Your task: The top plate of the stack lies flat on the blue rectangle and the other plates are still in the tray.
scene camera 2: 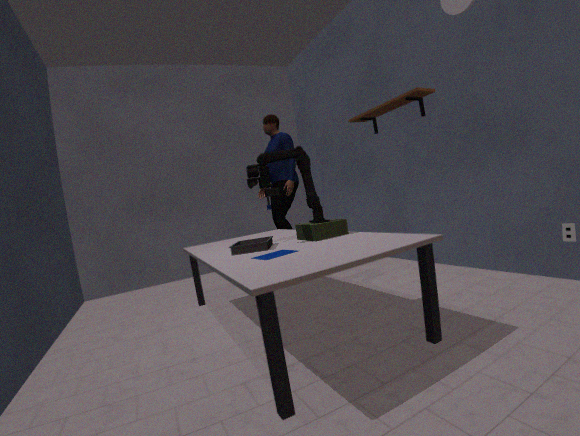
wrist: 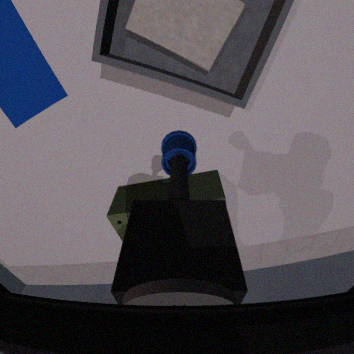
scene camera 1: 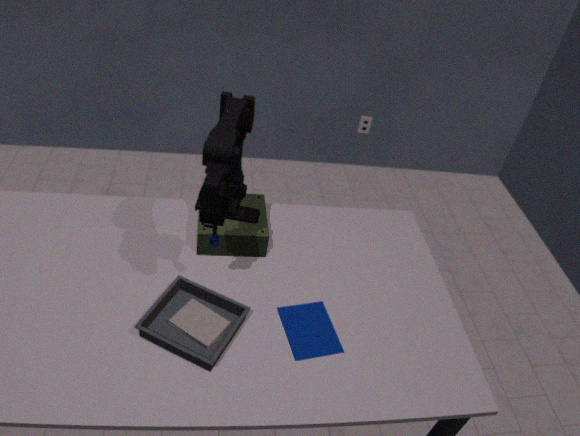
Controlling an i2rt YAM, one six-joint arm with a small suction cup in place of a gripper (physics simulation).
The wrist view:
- my suction cup
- blue rectangle
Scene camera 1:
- blue rectangle
